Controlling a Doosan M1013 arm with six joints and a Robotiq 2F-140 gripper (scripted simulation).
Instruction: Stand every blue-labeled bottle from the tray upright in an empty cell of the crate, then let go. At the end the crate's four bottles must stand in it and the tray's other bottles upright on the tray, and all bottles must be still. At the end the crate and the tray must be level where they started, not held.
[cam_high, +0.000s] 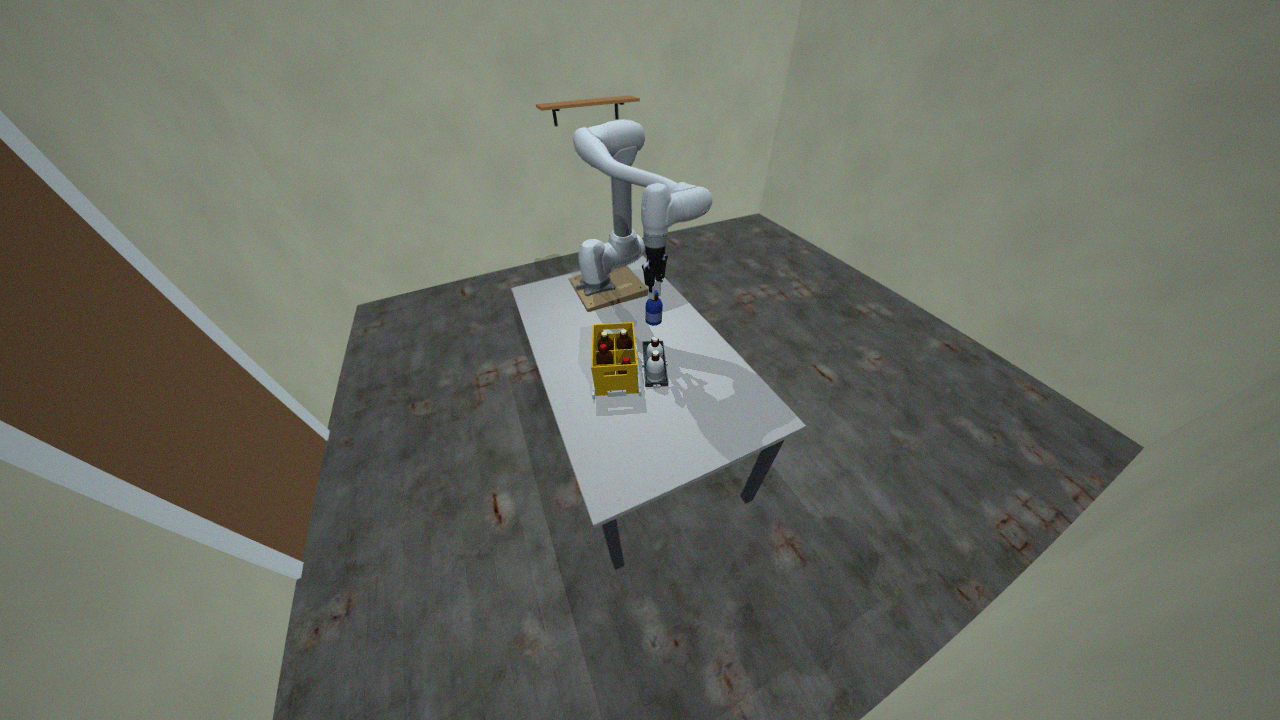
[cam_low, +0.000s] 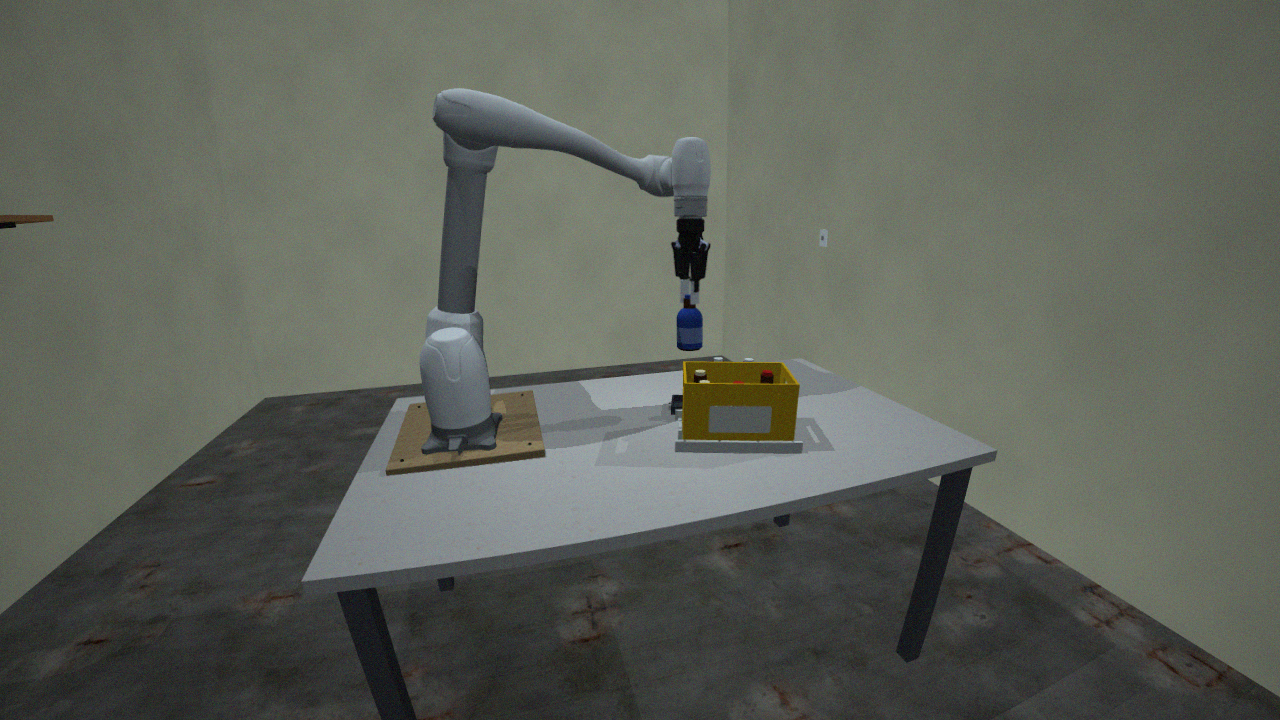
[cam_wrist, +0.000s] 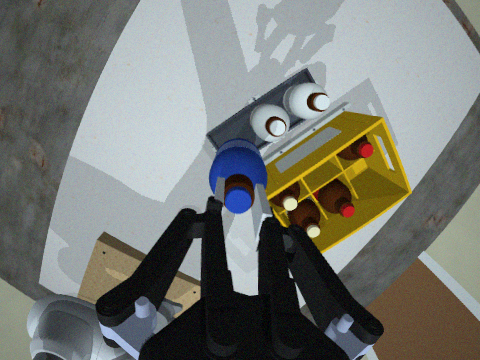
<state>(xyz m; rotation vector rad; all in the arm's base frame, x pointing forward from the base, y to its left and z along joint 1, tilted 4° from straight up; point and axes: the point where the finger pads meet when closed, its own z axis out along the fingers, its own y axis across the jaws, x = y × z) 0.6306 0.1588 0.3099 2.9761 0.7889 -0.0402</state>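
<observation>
The blue-labeled bottle lies 9 cm below my hand. From my hand the other things lie so: yellow crate (27 cm below, 21 cm to the right, 7 cm ahead).
</observation>
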